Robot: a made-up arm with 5 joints.
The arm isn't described. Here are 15 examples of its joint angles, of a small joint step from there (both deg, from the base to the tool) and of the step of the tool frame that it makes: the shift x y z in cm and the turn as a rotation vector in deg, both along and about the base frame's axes.
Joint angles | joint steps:
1: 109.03 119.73 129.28 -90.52 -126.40 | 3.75 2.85 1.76 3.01 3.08
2: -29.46 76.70 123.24 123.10 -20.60 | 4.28 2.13 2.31 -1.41 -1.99
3: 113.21 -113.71 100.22 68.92 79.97 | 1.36 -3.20 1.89 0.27 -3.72
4: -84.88 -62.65 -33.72 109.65 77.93 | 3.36 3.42 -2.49 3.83 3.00
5: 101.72 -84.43 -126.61 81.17 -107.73 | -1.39 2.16 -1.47 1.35 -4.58
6: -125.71 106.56 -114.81 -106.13 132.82 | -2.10 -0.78 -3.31 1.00 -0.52
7: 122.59 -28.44 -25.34 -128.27 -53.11 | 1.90 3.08 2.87 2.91 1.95
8: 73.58 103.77 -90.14 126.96 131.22 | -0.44 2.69 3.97 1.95 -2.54
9: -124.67 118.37 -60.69 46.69 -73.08 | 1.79 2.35 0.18 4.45 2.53
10: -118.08 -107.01 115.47 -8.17 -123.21 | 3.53 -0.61 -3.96 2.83 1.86
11: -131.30 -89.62 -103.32 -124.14 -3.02 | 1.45 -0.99 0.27 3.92 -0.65
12: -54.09 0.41 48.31 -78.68 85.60 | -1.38 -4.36 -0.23 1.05 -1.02
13: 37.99 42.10 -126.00 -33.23 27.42 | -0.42 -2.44 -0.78 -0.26 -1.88
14: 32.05 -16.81 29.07 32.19 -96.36 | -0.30 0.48 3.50 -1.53 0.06
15: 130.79 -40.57 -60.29 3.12 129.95 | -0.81 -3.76 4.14 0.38 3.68
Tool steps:
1: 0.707 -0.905 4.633 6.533 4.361 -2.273
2: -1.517 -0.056 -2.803 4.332 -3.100 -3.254
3: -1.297 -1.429 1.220 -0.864 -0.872 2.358
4: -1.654 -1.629 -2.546 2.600 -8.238 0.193
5: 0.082 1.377 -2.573 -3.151 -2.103 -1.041
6: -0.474 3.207 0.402 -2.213 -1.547 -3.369
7: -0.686 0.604 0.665 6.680 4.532 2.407
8: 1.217 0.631 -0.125 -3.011 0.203 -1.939
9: -1.085 -2.119 -1.964 -0.039 -6.673 1.166
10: -0.500 1.936 -2.960 2.692 4.190 5.004
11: -0.665 -0.706 -1.983 5.392 1.069 -0.825
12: 1.099 1.706 -2.378 -1.445 4.433 1.358
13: 1.924 -0.302 0.077 -0.087 -1.541 0.645
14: 0.023 -0.936 -0.109 3.221 -0.230 0.858
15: 0.760 -1.379 1.658 -0.323 -2.677 -2.068
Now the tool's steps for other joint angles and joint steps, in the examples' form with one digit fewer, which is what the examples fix.
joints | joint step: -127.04 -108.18 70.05 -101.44 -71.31 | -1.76 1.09 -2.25 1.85 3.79
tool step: -0.82 -0.02 1.66 -1.65 -3.14 4.48
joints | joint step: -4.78 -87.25 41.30 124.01 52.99 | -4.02 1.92 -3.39 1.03 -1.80
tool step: -0.08 -1.71 -1.17 -3.82 -4.84 -3.11
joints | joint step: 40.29 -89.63 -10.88 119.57 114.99 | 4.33 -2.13 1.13 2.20 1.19
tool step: -0.99 2.49 2.05 3.70 1.42 1.01
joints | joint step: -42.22 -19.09 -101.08 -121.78 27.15 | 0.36 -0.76 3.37 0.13 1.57
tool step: 0.51 0.31 -2.46 4.29 2.51 0.57
